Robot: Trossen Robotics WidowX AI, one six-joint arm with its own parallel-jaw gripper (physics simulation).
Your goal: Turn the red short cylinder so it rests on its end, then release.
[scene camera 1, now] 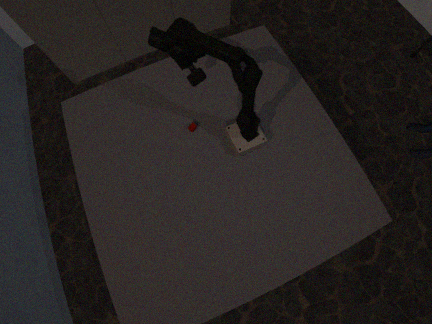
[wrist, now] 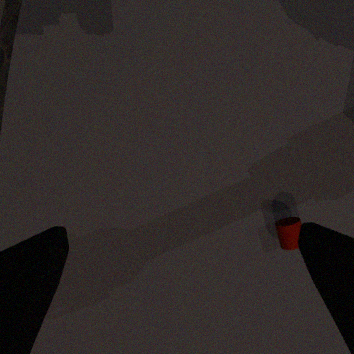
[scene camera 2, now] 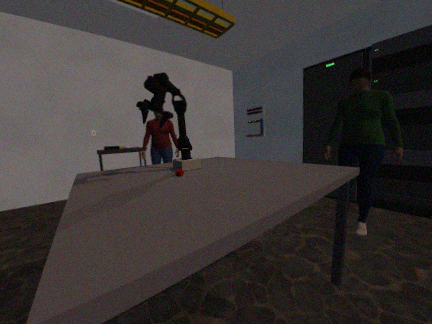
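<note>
The red short cylinder (scene camera 1: 192,127) (scene camera 2: 179,173) (wrist: 289,234) appears to lie on its side on the table, near the arm's base. In the wrist view it is at the right, beside the tip of the right-hand finger in the picture; its curved side and one dark end show. My gripper (scene camera 1: 173,57) (scene camera 2: 153,123) (wrist: 185,236) is wide open and empty. It is high above the table, and the cylinder is off to one side of the middle of the gap between the fingers.
The pale table (scene camera 1: 200,225) (scene camera 2: 200,210) (wrist: 150,125) carries the arm's light base block (scene camera 1: 244,146) (scene camera 2: 192,164), close to the cylinder. Shadows of the arm fall across the table. Two people, in red (scene camera 2: 161,137) and green (scene camera 2: 364,117), stand beyond the table.
</note>
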